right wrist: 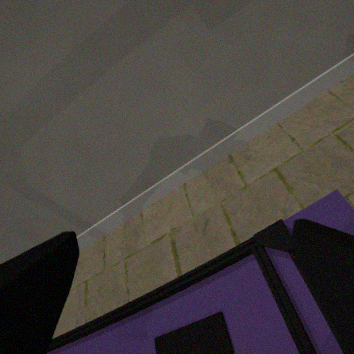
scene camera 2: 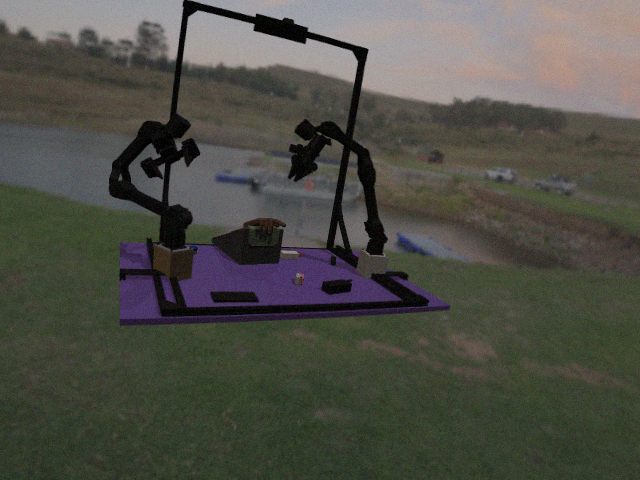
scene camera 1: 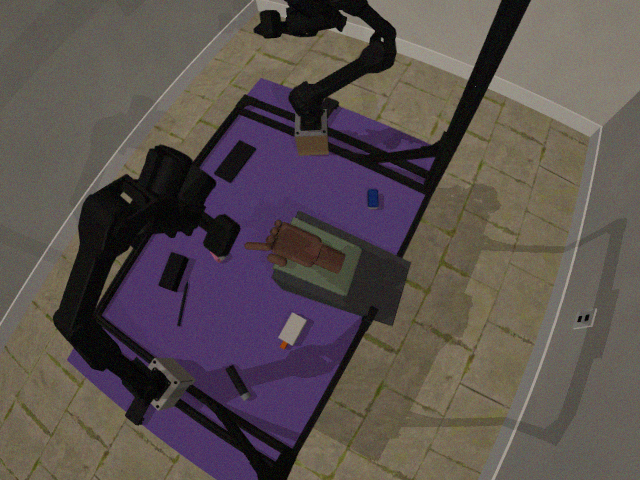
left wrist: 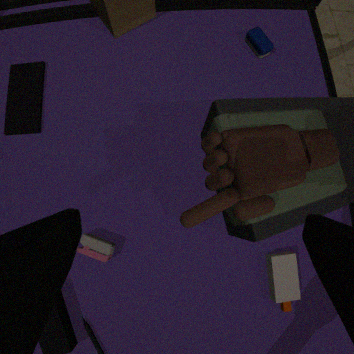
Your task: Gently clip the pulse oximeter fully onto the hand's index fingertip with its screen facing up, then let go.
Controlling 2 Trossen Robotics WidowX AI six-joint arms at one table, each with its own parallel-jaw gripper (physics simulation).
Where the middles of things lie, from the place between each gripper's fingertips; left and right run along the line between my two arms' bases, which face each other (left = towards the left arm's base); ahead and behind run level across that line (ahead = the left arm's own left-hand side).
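The index finger [left wrist: 229,196] is my reference here: my left hand is 30 mm past it, 10 mm to the left of it and 190 mm above it. Counted from my left hand, the dark wedge stand [scene camera 1: 380,276] is 230 mm behind, 80 mm to the right and 340 mm below, and the green block [left wrist: 319,183] is 170 mm behind, 70 mm to the right and 260 mm below. The pink and white pulse oximeter [left wrist: 96,247] is 140 mm ahead of that left hand, 30 mm to the left of it and 370 mm below it.
As for the index finger and my right hand, the hand is 47 cm to the right of the finger, 22 cm past it and 20 cm above it. From my right hand I find the dark wedge stand 41 cm to the left, 42 cm behind and 35 cm below. The pink and white pulse oximeter is 52 cm to the left of my right hand, 5 cm behind it and 38 cm below it, whereas the green block is 42 cm to the left of the same right hand, 36 cm behind it and 27 cm below it.
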